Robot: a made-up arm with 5 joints.
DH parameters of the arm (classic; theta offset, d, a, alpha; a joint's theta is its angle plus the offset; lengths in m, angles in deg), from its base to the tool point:
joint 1: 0 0.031 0.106 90
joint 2: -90 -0.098 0.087 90
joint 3: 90 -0.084 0.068 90
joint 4: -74.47 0 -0.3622 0
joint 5: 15.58 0 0.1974 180
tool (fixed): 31.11 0.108 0 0
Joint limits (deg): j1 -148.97..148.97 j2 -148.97..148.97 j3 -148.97..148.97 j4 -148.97..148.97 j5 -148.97..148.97
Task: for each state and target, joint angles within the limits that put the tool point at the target. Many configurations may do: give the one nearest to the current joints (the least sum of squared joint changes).
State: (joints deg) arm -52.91 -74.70 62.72 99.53 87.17
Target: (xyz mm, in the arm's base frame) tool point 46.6 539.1 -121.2
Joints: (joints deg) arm -34.97 -92.40 50.78 97.62 124.03
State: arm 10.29 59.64 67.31 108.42 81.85
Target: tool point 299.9 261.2 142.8
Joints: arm -6.59 79.64 47.12 118.41 24.30
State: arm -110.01 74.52 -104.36 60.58 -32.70
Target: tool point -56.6 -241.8 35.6
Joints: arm -91.95 55.85 -142.70 63.34 -24.28
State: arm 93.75 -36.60 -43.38 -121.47 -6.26
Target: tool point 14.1 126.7 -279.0
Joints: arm 116.81 -35.10 -71.96 -128.16 -5.99
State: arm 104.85 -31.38 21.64 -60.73 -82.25
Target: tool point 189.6 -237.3 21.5
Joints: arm 82.45 -9.98 -15.74 -70.53 -121.15
